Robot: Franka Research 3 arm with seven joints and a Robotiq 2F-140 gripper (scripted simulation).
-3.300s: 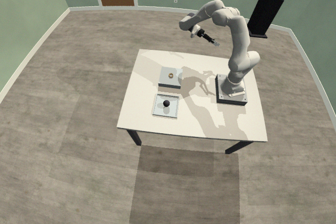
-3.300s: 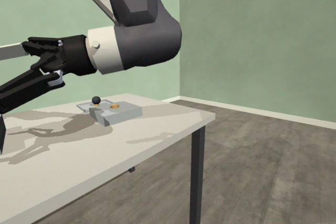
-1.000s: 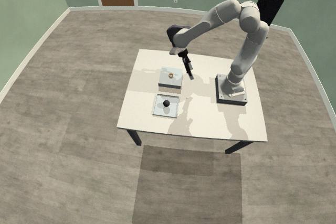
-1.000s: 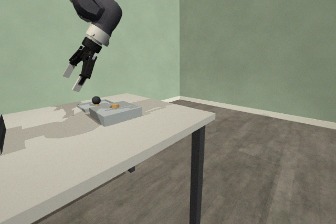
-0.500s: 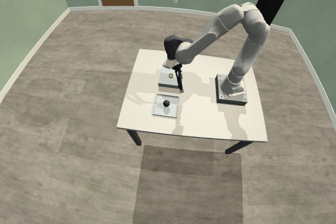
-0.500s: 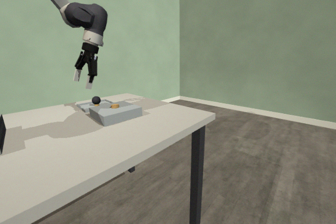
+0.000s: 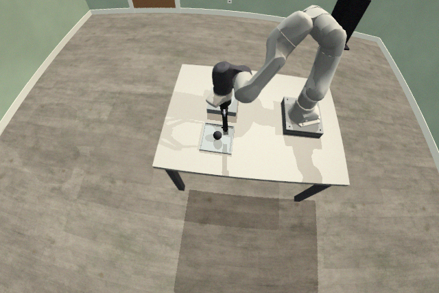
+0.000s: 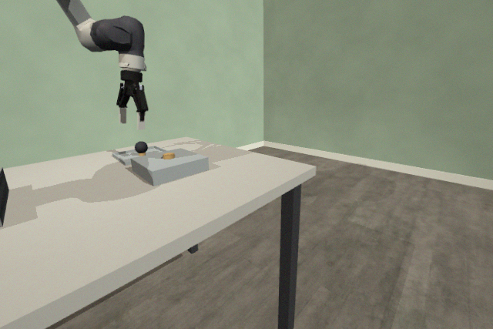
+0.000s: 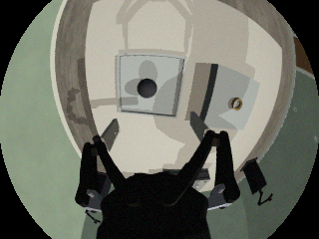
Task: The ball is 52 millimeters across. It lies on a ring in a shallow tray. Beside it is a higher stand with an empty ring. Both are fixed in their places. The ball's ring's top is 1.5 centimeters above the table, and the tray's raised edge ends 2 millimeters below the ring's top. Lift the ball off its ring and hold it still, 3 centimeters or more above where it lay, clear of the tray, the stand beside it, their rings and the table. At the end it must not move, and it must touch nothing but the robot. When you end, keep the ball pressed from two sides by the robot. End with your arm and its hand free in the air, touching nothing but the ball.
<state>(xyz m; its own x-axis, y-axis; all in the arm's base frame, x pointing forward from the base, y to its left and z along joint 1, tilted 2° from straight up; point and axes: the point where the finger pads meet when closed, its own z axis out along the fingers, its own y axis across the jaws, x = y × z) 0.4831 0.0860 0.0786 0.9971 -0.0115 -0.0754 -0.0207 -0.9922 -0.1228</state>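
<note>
My hand is 4 cm short of the dark ball, 2 cm to the right of it and 11 cm above it. The rest, counted from my hand: grey stand 1 cm behind, 24 cm to the right, 11 cm below.
</note>
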